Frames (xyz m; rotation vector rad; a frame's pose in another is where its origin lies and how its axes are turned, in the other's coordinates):
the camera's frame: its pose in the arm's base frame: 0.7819 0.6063 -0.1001 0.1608 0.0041 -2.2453
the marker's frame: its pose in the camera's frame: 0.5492 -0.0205 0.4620 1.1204 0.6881 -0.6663
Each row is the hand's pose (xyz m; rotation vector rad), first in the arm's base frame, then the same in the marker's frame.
Working: the arm's base frame: its pose in the marker's frame: 0.4539 0.1109 0.1828 -1.7138 0.9476 2.4258

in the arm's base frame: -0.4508 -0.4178 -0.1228 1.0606 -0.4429 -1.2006
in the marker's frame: 0.8837 0.5339 0.3537 -0.8196 0.6048 1.0587
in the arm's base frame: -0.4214 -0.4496 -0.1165 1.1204 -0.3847 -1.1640
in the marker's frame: 0.8779 0.5536 0.3151 -0.8546 0.6723 1.0133
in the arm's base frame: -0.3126 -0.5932 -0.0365 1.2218 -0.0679 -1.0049
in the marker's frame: 0.8177 0.6752 0.1721 -1.1111 0.8835 0.8813
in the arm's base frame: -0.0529 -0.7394 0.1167 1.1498 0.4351 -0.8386
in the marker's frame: 0.6367 0.7869 -0.0869 -1.5929 1.0092 0.7150
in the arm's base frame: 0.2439 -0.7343 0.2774 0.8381 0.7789 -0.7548
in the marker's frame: 0.3813 0.7672 -0.3066 -2.0561 0.8899 0.7209
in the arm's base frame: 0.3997 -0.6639 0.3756 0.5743 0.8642 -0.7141
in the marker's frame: 0.2115 0.7084 -0.3880 -2.2811 0.7343 0.8546
